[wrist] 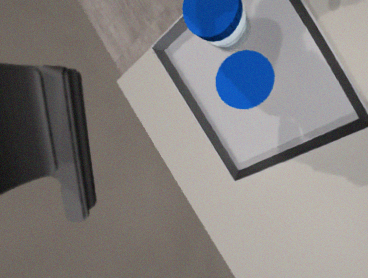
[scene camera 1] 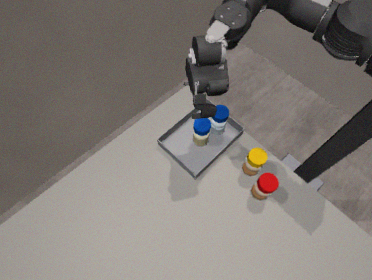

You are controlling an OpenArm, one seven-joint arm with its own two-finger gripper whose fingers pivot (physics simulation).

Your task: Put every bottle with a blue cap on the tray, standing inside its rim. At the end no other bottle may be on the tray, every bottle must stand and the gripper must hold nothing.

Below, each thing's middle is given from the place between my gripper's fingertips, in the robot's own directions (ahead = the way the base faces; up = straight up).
The grey tray (scene camera 1: 177, 141) lies 30 mm behind my hand and 230 mm below it.
